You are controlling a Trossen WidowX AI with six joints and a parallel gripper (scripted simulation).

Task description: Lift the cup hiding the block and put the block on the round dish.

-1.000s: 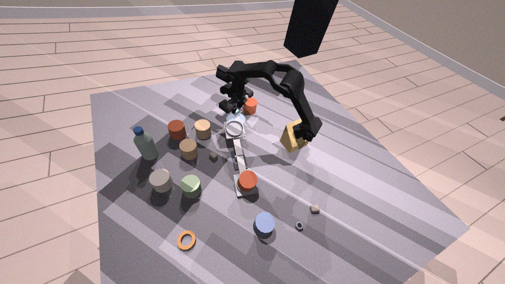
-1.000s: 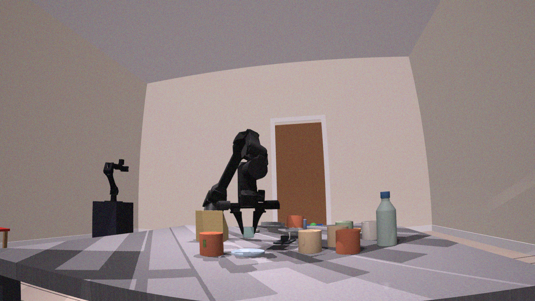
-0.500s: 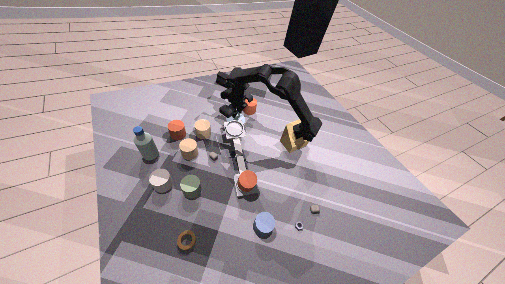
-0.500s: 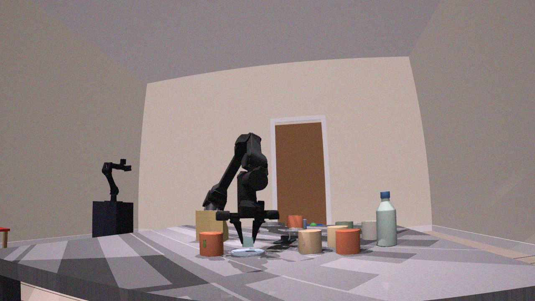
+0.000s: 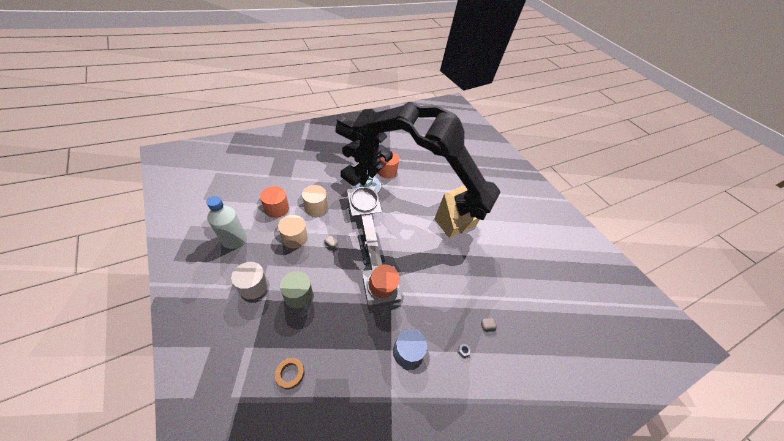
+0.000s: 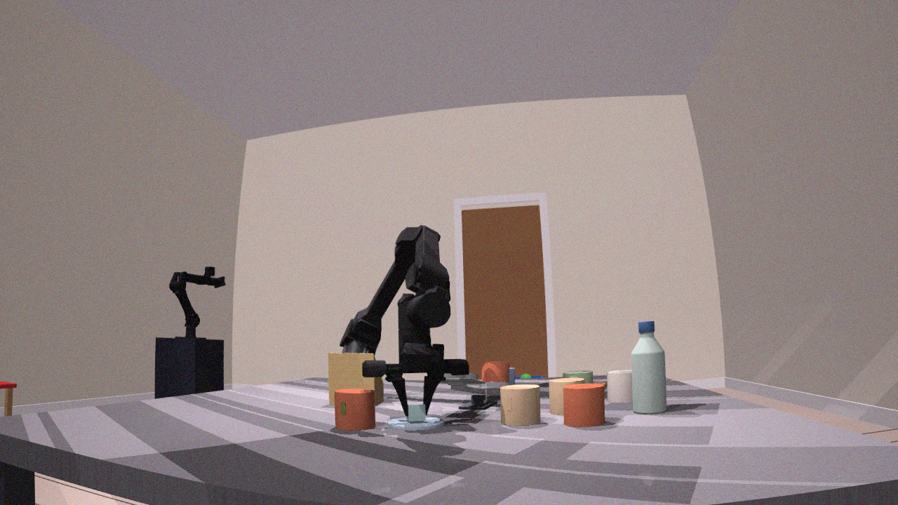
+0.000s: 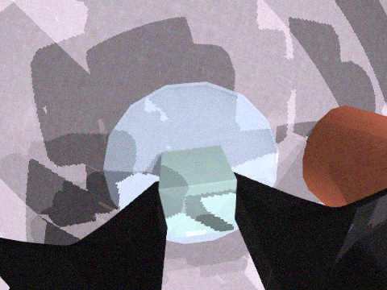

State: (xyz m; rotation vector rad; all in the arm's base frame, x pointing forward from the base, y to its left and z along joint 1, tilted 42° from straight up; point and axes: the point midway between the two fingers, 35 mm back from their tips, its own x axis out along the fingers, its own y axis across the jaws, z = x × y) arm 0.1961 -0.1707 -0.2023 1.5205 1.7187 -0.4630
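Now: gripper tip right at the teal block. Round my gripper tip: bottle: 43 cm ahead, 9 cm above, 2 cm to the left; then round pale blue dish: 1 cm below; then balance: 23 cm to the left, 11 cm ahead, 2 cm above.
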